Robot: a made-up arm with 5 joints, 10 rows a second.
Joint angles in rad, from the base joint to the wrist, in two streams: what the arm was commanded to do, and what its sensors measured. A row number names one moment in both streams.
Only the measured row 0 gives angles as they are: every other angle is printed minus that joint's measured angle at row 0.
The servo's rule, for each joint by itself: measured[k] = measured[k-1] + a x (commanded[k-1-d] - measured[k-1]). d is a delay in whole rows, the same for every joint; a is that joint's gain. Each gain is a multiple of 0.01, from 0.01 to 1. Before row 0 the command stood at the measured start. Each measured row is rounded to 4 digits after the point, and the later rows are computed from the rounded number. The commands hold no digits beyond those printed.
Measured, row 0:
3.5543 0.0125 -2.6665 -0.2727 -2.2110
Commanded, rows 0 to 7:
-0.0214 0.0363 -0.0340 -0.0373 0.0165
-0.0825 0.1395 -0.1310 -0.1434 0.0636
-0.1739 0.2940 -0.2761 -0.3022 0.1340
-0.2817 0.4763 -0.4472 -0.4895 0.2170
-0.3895 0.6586 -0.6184 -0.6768 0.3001
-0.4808 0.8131 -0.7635 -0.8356 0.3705
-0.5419 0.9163 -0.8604 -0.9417 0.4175
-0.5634 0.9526 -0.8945 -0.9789 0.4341
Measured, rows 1 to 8:
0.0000 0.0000 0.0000 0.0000 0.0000
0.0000 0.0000 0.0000 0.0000 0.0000
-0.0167 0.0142 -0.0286 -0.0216 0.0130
-0.0680 0.0631 -0.1146 -0.0922 0.0530
-0.1506 0.1532 -0.2503 -0.2140 0.1170
-0.2529 0.2792 -0.4157 -0.3738 0.1960
-0.3594 0.4272 -0.5860 -0.5495 0.2782
-0.4541 0.5777 -0.7351 -0.7154 0.3511
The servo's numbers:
d 2
a 0.78 0.39 0.84 0.58 0.79

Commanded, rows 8 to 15:
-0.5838 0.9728 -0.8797 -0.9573 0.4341
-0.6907 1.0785 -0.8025 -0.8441 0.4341
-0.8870 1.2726 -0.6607 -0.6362 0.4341
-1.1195 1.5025 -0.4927 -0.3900 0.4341
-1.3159 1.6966 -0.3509 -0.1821 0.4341
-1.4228 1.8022 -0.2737 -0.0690 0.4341
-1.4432 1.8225 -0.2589 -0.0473 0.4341
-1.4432 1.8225 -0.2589 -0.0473 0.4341
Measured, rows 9 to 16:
-0.5226 0.7098 -0.8404 -0.8467 0.4036
-0.5544 0.8045 -0.8858 -0.9234 0.4277
-0.5773 0.8701 -0.8807 -0.9431 0.4328
-0.6658 0.9514 -0.8150 -0.8857 0.4338
-0.8383 1.0767 -0.6854 -0.7410 0.4340
-1.0576 1.2428 -0.5235 -0.5374 0.4341
-1.2591 1.4198 -0.3785 -0.3313 0.4341
-1.3868 1.5689 -0.2905 -0.1792 0.4341

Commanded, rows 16 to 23:
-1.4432 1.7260 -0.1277 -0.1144 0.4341
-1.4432 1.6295 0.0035 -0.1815 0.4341
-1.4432 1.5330 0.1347 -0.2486 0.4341
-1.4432 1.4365 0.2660 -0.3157 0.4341
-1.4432 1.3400 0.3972 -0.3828 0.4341
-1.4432 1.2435 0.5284 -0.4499 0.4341
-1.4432 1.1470 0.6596 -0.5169 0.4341
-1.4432 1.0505 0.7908 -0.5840 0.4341
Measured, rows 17 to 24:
-1.4308 1.6678 -0.2640 -0.1027 0.4341
-1.4405 1.7281 -0.2597 -0.0706 0.4341
-1.4426 1.7273 -0.1488 -0.0960 0.4341
-1.4431 1.6892 -0.0209 -0.1456 0.4341
-1.4432 1.6283 0.1098 -0.2053 0.4341
-1.4432 1.5535 0.2410 -0.2693 0.4341
-1.4432 1.4702 0.3722 -0.3351 0.4341
-1.4432 1.3818 0.5034 -0.4017 0.4341

